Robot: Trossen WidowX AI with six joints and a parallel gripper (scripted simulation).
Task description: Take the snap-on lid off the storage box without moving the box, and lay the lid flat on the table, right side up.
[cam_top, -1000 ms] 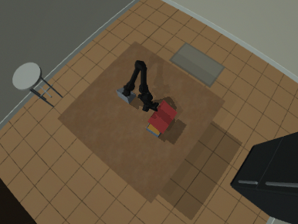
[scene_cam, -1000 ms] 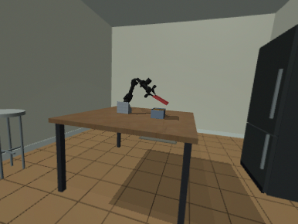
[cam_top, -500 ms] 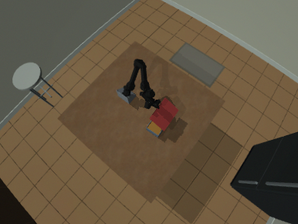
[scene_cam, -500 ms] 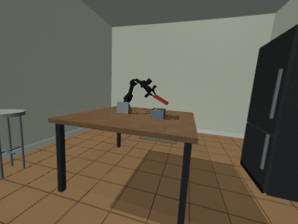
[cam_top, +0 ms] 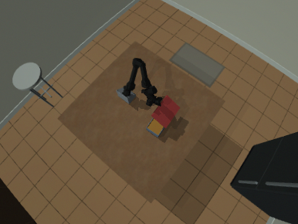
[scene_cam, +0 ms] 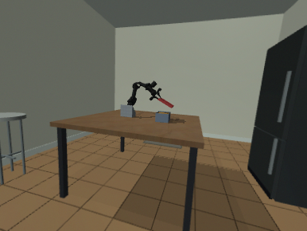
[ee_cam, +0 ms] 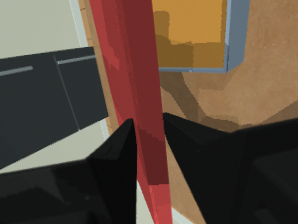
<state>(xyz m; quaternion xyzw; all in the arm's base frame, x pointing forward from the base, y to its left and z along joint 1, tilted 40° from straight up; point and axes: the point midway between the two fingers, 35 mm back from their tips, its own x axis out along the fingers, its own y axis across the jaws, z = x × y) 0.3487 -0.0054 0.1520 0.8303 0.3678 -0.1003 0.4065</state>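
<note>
My gripper tip is now 70 mm short of the red lid, 10 mm to the right of it and 30 mm above it. Also, from my gripper tip: storage box: 70 mm ahead, 100 mm to the right, 190 mm below.
</note>
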